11 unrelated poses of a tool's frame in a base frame.
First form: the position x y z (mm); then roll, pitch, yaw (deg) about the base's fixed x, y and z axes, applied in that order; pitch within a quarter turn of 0, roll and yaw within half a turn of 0.
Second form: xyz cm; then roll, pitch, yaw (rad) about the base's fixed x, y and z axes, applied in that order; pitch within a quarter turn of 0, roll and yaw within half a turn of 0. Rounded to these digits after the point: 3 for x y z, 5 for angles.
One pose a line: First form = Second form
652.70, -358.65, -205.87, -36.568, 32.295, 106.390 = 65.270, -35.865, -20.587, -0.63823, 0.56365, 1.85686
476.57, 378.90, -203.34, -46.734, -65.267, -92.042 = 47.657, 37.890, -20.334, -0.81566, -1.13912, -1.60644
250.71, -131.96, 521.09, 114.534, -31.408, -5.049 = 25.071, -13.196, 52.109, 1.99900, -0.54817, -0.08812
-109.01, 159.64, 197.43, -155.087, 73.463, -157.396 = -10.901, 15.964, 19.743, -2.70678, 1.28217, -2.74708
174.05, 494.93, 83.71, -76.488, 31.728, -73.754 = 17.405, 49.493, 8.371, -1.33497, 0.55376, -1.28725
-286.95, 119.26, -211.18, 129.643, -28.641, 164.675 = -28.695, 11.926, -21.118, 2.26270, -0.49988, 2.87412
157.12, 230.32, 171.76, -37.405, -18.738, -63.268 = 15.712, 23.032, 17.176, -0.65284, -0.32704, -1.10423
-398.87, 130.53, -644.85, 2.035, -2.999, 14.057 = -39.887, 13.053, -64.485, 0.03552, -0.05234, 0.24534
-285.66, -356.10, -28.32, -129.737, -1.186, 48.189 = -28.566, -35.610, -2.832, -2.26434, -0.02070, 0.84106
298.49, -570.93, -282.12, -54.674, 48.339, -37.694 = 29.849, -57.093, -28.212, -0.95424, 0.84367, -0.65788
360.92, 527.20, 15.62, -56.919, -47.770, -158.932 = 36.092, 52.720, 1.562, -0.99342, -0.83374, -2.77389
